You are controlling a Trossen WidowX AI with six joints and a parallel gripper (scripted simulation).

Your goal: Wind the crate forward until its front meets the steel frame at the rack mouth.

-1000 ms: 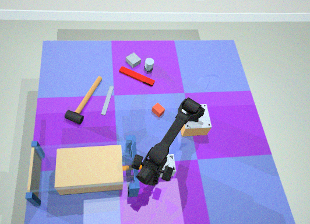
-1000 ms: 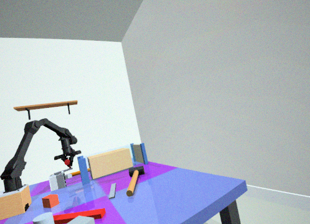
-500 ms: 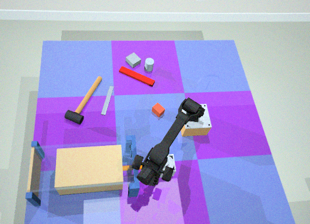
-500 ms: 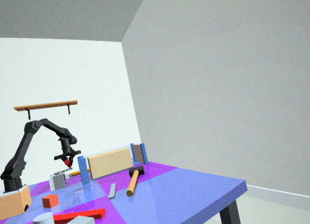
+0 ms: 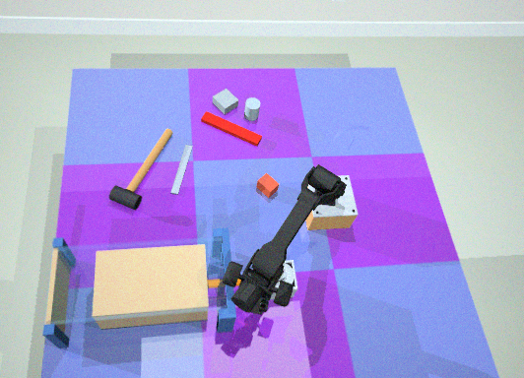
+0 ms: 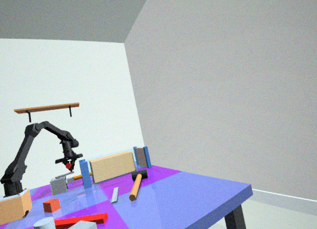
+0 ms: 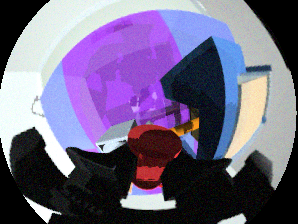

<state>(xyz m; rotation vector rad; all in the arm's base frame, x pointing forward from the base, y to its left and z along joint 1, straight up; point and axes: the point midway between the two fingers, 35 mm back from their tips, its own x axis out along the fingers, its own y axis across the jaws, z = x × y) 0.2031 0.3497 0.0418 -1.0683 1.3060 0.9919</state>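
Now: the red knob 20 mm above my gripper tip. The rest, counted from my gripper tip: winch handle 30 mm to the right, 30 mm behind, 10 mm below; then winch 90 mm behind, 80 mm to the right, 80 mm below; then grey strip 440 mm to the right, 280 mm ahead, 110 mm below.
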